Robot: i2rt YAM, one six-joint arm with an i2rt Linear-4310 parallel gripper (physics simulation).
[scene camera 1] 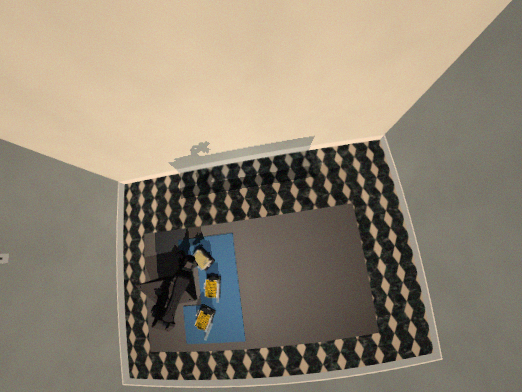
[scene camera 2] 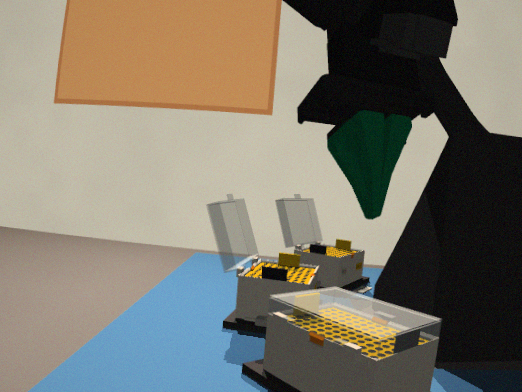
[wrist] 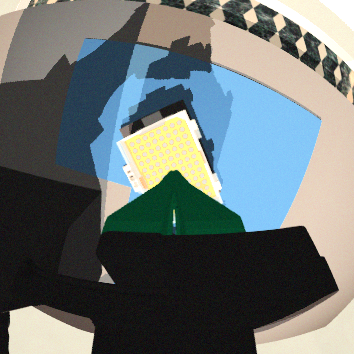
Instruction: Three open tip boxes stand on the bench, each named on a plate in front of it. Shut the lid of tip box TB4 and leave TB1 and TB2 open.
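Frame: origin at the arm's base, x right, y back, z down, level; centimetres.
Seen in the pictures: gripper, between the fingertips: [scene camera 2: 373, 217] [wrist: 173, 177]; arm's base, origin of its link: [scene camera 1: 163, 296].
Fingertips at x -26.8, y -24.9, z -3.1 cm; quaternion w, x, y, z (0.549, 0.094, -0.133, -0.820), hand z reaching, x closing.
Offsets run from my fingertips to a thing's middle. "spot": to the spot under its first point. Level surfaces: height alone.
A tip box @[dx +2.7, dy +0.3, dz +11.6 cm] [scene camera 1: 203, 258] [scene camera 2: 345, 345] [wrist: 167, 152] has its clear lid @[spot: dx +1.2, dy +0.0, dz +7.8 cm] [scene camera 2: 360, 310] down over its yellow rack. The middle tip box [scene camera 1: 212, 288] [scene camera 2: 270, 297] has its lid @[spot: dx +23.6, dy -15.7, dz +5.3 cm] [scene camera 2: 232, 232] standing up. The tip box farthest from scene camera 2 [scene camera 1: 204, 319] [scene camera 2: 340, 267] also has its lid @[dx +47.2, dy -8.0, dz +5.0 cm] [scene camera 1: 208, 331] [scene camera 2: 299, 222] standing up. The name plates cannot be read, so I cannot tell which box is TB4. My gripper [scene camera 2: 372, 216] [wrist: 173, 177] is shut, its green fingertips together and empty. It hangs above the boxes' height, apart from them, and in the wrist view it hides part of the lid-down box.
The boxes stand on a blue mat @[dz +15.5 cm] [scene camera 1: 227, 265] [scene camera 2: 130, 320] [wrist: 265, 140] on the brown bench @[dz +15.8 cm] [scene camera 1: 305, 275]. The black arm [scene camera 1: 172, 295] is beside the row of boxes. An orange-brown board [scene camera 2: 170, 55] hangs on the wall behind.
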